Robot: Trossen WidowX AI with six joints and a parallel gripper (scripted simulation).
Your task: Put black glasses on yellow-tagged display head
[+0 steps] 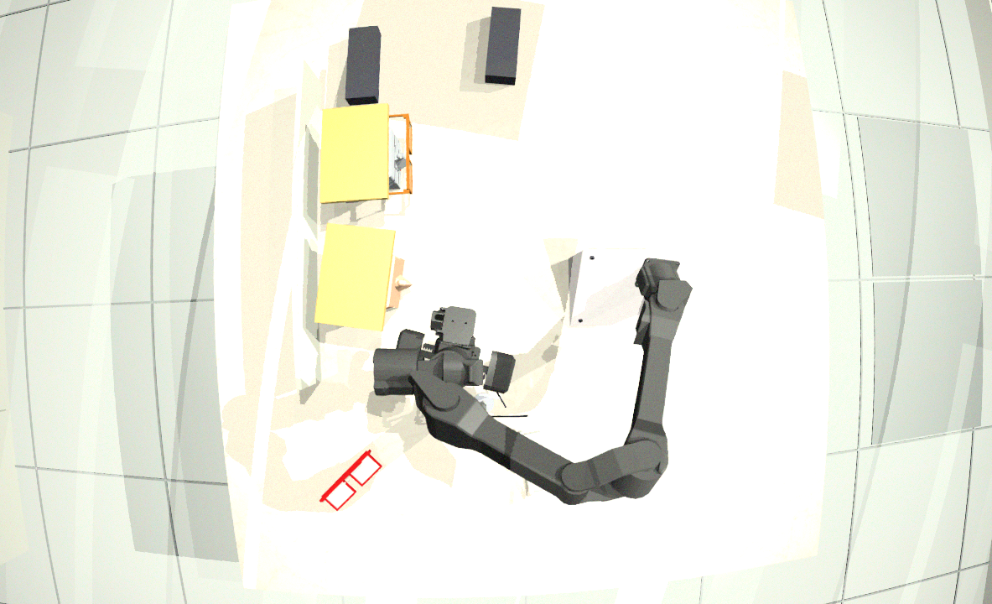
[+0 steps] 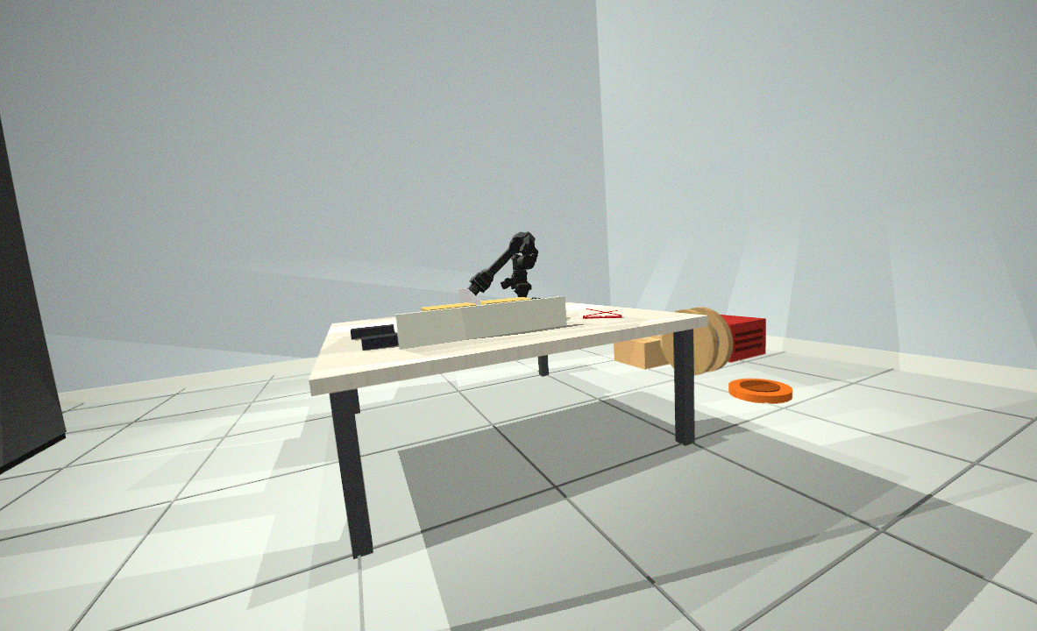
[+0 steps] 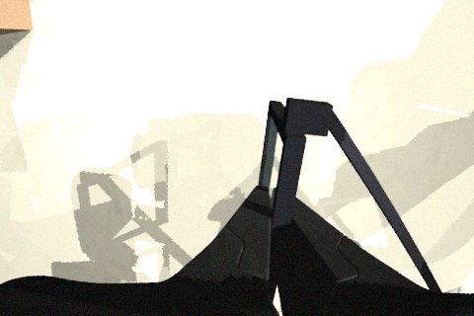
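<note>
My gripper tip is 50 mm past the small grey cylinder, 90 mm to the right of it and 40 mm above it. From my gripper tip the other things lie so: skin-coloured head: 160 mm ahead, 120 mm to the right; then glasses: 40 mm behind, 70 mm to the left, 10 mm above; then white back wall: 300 mm ahead, 220 mm to the right.
</note>
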